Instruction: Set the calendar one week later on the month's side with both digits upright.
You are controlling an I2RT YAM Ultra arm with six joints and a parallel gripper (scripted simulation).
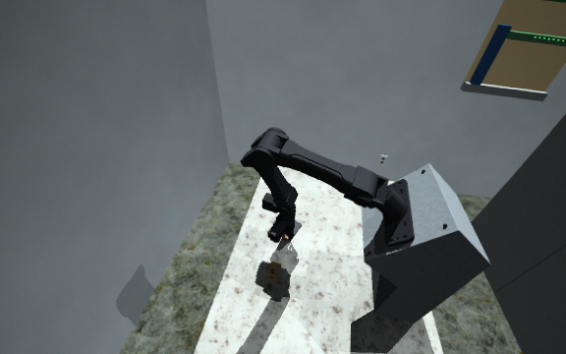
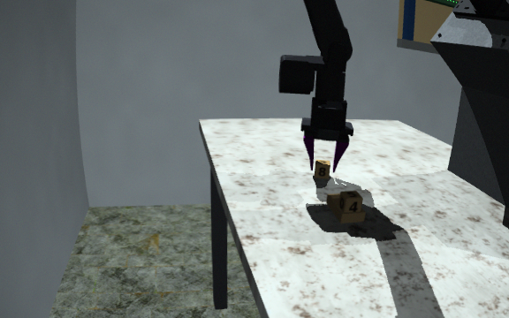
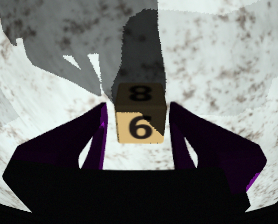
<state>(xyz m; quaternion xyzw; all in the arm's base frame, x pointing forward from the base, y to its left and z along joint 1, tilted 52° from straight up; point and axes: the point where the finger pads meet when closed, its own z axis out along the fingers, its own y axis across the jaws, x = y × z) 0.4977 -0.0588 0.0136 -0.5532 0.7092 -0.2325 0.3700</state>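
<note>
Right now the wooden digit cube is 10 mm below my hand.
</note>
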